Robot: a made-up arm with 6 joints. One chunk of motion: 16 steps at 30 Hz.
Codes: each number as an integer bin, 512 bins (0 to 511) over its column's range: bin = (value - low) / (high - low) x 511, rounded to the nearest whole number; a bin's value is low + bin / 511 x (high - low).
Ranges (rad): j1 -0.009..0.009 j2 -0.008..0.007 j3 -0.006..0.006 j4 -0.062..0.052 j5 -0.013..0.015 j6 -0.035..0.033
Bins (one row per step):
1: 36 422 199 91 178 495
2: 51 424 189 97 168 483
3: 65 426 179 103 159 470
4: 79 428 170 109 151 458
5: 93 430 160 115 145 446
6: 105 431 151 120 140 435
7: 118 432 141 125 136 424
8: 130 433 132 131 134 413
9: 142 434 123 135 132 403
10: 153 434 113 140 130 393
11: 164 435 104 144 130 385
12: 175 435 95 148 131 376
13: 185 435 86 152 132 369
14: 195 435 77 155 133 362
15: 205 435 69 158 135 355
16: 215 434 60 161 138 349
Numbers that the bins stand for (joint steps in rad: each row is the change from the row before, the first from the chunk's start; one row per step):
1: -0.00773 0.00439 -0.00133 -0.04170 -0.00325 0.03087
2: -0.00720 0.00445 -0.00156 -0.04036 -0.00379 0.02927
3: -0.00671 0.00450 -0.00180 -0.03902 -0.00429 0.02754
4: -0.00622 0.00456 -0.00201 -0.03768 -0.00473 0.02595
5: -0.00572 0.00462 -0.00224 -0.03634 -0.00505 0.02435
6: -0.00530 0.00465 -0.00245 -0.03523 -0.00533 0.02289
7: -0.00484 0.00468 -0.00269 -0.03411 -0.00555 0.02142
8: -0.00442 0.00471 -0.00290 -0.03277 -0.00566 0.01996
9: -0.00400 0.00474 -0.00311 -0.03188 -0.00577 0.01863
10: -0.00361 0.00474 -0.00335 -0.03077 -0.00588 0.01730
11: -0.00322 0.00477 -0.00356 -0.02987 -0.00588 0.01623
12: -0.00284 0.00477 -0.00377 -0.02898 -0.00582 0.01504
13: -0.00248 0.00477 -0.00398 -0.02809 -0.00577 0.01410
14: -0.00213 0.00477 -0.00419 -0.02742 -0.00571 0.01317
15: -0.00178 0.00477 -0.00438 -0.02675 -0.00560 0.01224
16: -0.00143 0.00474 -0.00459 -0.02608 -0.00544 0.01144

